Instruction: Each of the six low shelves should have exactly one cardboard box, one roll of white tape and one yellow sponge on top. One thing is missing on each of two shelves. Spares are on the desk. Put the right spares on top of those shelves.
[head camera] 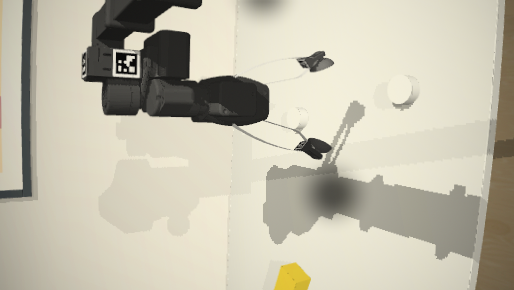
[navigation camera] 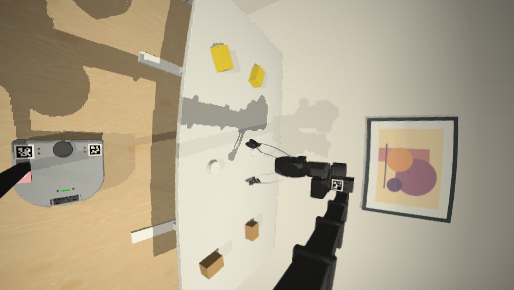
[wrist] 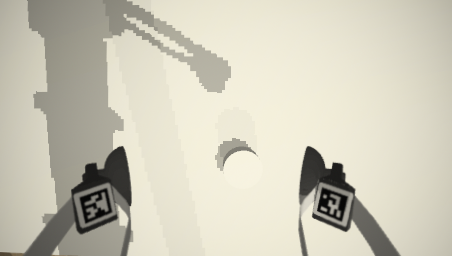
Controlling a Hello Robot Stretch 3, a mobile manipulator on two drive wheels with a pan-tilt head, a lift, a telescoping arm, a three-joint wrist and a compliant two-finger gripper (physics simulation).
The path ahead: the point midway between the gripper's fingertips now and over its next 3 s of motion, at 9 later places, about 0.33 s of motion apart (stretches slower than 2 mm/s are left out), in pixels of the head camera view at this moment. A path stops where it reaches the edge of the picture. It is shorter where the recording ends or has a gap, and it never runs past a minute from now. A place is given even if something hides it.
My gripper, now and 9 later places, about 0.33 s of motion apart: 328, 106; 330, 106; 341, 107; 355, 107; 370, 108; 382, 109; 386, 108; 387, 106; 387, 106; 387, 106
